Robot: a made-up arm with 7 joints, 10 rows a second.
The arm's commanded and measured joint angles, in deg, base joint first. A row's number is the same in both.
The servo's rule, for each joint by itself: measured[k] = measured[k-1] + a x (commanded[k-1-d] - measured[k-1]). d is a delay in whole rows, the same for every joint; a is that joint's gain. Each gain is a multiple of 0.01, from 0.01 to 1. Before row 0 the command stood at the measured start. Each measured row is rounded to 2 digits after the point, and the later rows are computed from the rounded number. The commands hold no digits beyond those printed.
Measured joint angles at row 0:
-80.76 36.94 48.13 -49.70 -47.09 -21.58 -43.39
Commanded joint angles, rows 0 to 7:
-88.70 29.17 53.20 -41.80 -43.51 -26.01 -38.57
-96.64 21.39 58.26 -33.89 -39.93 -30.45 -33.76
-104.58 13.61 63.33 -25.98 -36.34 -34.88 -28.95
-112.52 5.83 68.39 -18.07 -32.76 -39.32 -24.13
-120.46 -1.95 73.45 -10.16 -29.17 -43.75 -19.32
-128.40 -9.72 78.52 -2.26 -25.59 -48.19 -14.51
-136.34 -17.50 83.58 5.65 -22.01 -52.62 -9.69
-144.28 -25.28 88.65 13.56 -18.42 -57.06 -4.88
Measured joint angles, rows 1 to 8:
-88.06 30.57 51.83 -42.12 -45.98 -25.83 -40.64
-95.95 23.04 56.52 -34.22 -44.10 -30.27 -36.72
-103.89 15.31 61.49 -26.31 -41.69 -34.70 -32.29
-111.83 7.54 66.53 -18.40 -38.92 -39.14 -27.64
-119.77 -0.24 71.58 -10.49 -35.90 -43.57 -22.90
-127.71 -8.01 76.65 -2.59 -32.70 -48.01 -18.12
-135.65 -15.79 81.71 5.32 -29.39 -52.44 -13.31
-143.59 -23.57 86.78 13.23 -25.99 -56.88 -8.50
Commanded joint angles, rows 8 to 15:
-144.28 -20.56 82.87 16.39 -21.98 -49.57 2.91
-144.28 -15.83 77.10 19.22 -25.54 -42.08 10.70
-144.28 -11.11 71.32 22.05 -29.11 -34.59 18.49
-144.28 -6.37 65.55 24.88 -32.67 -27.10 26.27
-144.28 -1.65 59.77 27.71 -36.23 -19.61 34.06
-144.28 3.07 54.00 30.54 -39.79 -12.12 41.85
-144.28 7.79 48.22 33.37 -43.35 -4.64 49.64
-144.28 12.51 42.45 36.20 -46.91 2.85 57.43
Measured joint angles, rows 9 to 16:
-144.22 -21.10 83.93 16.26 -24.75 -49.86 -2.00
-144.28 -16.78 78.94 19.10 -24.99 -42.39 5.24
-144.28 -12.13 73.38 21.93 -26.27 -34.90 12.79
-144.28 -7.41 67.66 24.76 -28.25 -27.41 20.47
-144.28 -2.69 61.90 27.59 -30.72 -19.92 28.22
-144.28 2.03 56.13 30.42 -33.53 -12.43 35.99
-144.28 6.75 50.36 33.25 -36.57 -4.95 43.77
-144.28 11.47 44.59 36.08 -39.78 2.54 51.56

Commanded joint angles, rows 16 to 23:
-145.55 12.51 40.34 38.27 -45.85 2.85 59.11
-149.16 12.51 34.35 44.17 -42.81 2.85 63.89
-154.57 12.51 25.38 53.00 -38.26 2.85 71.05
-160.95 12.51 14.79 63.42 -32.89 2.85 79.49
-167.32 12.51 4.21 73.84 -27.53 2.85 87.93
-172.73 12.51 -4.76 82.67 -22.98 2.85 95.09
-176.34 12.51 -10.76 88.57 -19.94 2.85 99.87
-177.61 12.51 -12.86 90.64 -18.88 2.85 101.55
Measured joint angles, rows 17 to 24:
-145.45 12.32 41.49 38.18 -41.66 2.84 55.86
-148.86 12.48 36.28 43.93 -42.02 2.85 60.44
-154.11 12.50 28.32 52.64 -40.85 2.85 66.49
-160.40 12.51 18.44 62.99 -38.38 2.85 73.90
-166.77 12.51 8.05 73.41 -35.02 2.85 81.90
-172.25 12.51 -1.30 82.30 -31.29 2.85 89.42
-176.01 12.51 -8.21 88.32 -27.77 2.85 95.38
-177.48 12.51 -11.60 90.55 -25.01 2.85 98.90

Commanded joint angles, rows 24 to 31:
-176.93 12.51 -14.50 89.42 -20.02 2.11 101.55
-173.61 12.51 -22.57 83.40 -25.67 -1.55 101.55
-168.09 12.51 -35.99 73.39 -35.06 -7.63 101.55
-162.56 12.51 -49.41 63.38 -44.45 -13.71 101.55
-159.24 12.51 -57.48 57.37 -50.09 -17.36 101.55
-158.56 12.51 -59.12 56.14 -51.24 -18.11 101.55
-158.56 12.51 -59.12 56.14 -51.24 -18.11 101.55
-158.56 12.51 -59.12 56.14 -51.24 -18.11 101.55
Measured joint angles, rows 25 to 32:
-176.97 12.51 -13.72 89.47 -23.46 2.14 100.41
-173.88 12.51 -20.18 83.64 -24.15 -1.40 101.06
-168.55 12.51 -31.72 73.80 -27.53 -7.38 101.34
-163.04 12.51 -44.63 63.80 -32.78 -13.46 101.46
-159.54 12.51 -54.01 57.63 -38.15 -17.20 101.51
-158.64 12.51 -57.74 56.20 -42.21 -18.07 101.53
-158.57 12.51 -58.75 56.14 -45.01 -18.11 101.54
-158.56 12.51 -59.02 56.14 -46.94 -18.11 101.55

